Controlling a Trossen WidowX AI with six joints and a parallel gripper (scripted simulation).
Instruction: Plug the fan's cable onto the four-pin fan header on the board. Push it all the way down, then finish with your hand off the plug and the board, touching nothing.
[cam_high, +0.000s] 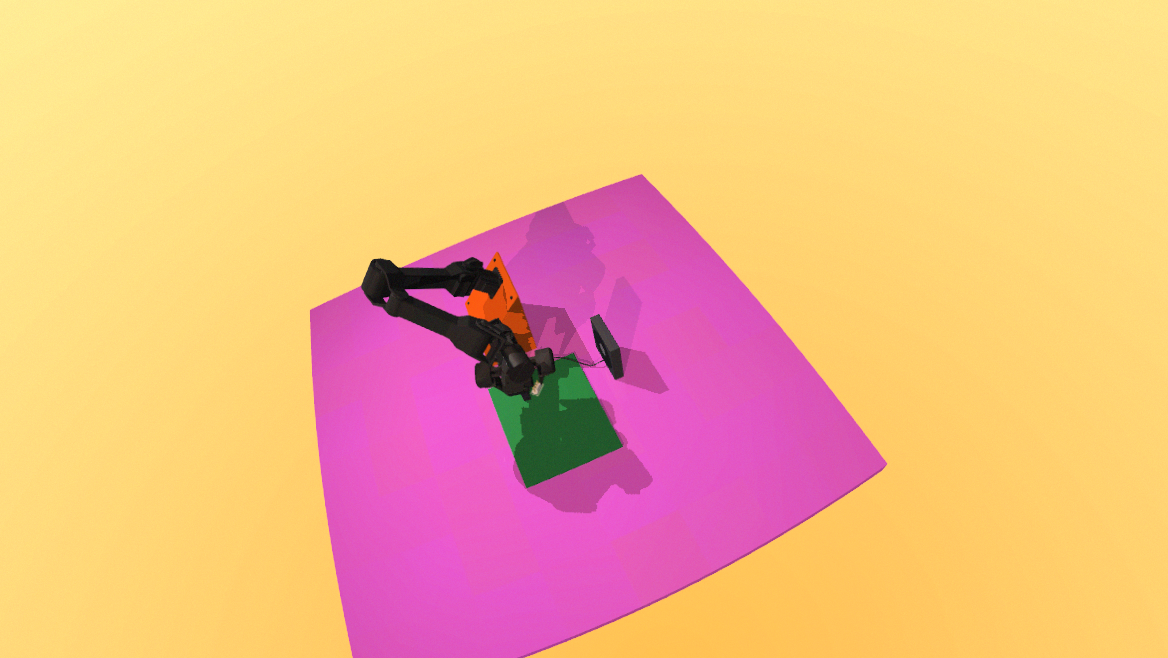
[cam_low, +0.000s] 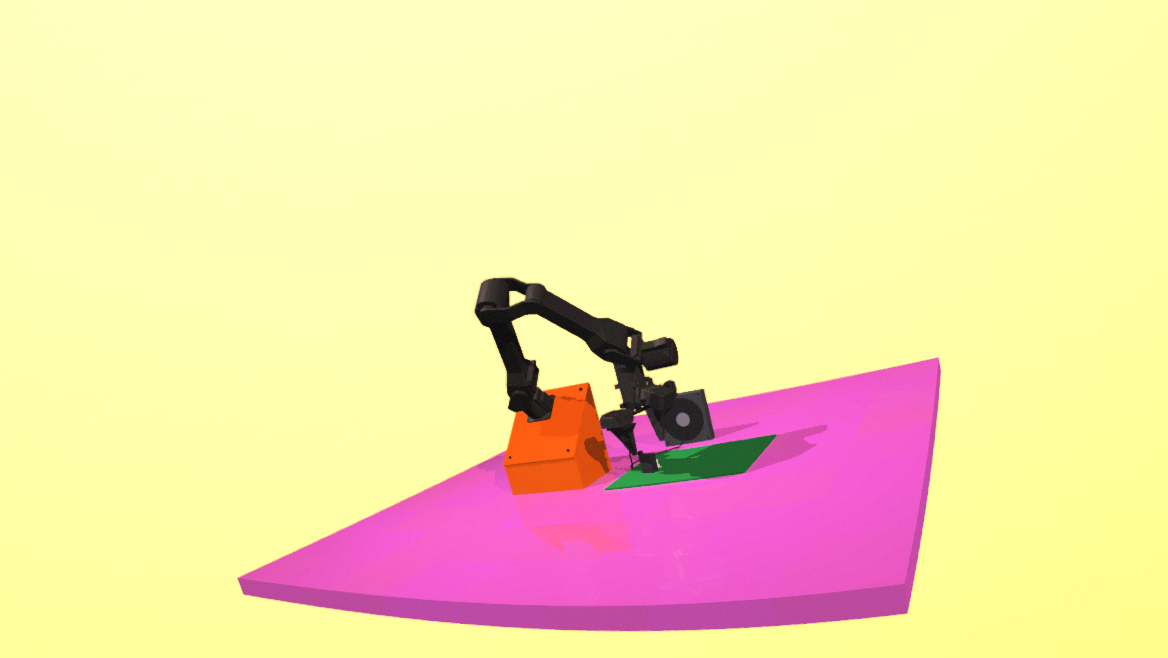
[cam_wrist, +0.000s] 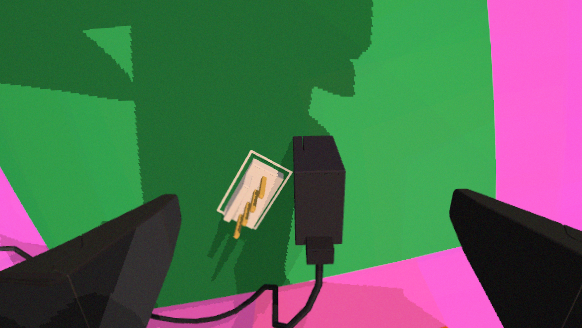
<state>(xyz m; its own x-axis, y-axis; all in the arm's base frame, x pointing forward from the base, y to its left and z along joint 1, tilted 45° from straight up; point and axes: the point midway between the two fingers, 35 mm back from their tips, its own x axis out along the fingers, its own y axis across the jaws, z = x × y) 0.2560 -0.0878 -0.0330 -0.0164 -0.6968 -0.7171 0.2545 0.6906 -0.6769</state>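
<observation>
Now: the dark fan plug 10 mm behind my gripper tip and 30 mm below it. From my gripper tip the other things lie so: white-framed fan header (10 mm behind, 30 mm to the left, 60 mm below); black fan (220 mm to the left); green board (80 mm ahead, 30 mm to the left, 70 mm below).
</observation>
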